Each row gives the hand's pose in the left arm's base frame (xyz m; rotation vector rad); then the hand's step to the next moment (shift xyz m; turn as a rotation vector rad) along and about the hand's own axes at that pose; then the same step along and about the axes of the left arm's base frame.
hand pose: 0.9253 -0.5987 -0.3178 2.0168 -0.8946 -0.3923
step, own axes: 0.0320 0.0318 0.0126 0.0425 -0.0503 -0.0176
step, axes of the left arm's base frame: 0.0008 -0.0420 0.0207 0.0618 -0.0019 -0.0287
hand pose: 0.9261 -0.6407 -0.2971 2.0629 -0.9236 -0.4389
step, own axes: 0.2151 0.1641 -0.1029 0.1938 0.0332 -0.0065
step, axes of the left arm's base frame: 0.1292 -0.1696 0.1958 0.1186 -0.1534 0.0329
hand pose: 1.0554 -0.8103 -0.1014 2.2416 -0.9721 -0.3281
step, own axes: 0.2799 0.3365 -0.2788 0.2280 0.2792 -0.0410
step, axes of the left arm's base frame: 0.1358 -0.2386 0.4404 0.0217 -0.2855 0.2228
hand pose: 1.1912 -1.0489 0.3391 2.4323 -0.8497 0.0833
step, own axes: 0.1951 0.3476 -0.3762 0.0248 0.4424 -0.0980
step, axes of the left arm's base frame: -0.0048 -0.1356 0.5310 -0.2300 -0.2477 0.3028
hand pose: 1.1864 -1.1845 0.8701 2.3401 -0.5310 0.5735
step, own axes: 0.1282 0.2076 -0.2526 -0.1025 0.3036 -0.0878
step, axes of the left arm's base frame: -0.0656 -0.0009 0.3450 -0.2613 -0.1299 0.1589
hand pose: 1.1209 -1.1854 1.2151 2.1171 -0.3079 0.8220
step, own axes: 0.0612 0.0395 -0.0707 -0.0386 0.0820 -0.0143
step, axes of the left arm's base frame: -0.0042 0.0337 0.0957 -0.0746 -0.0431 0.0316
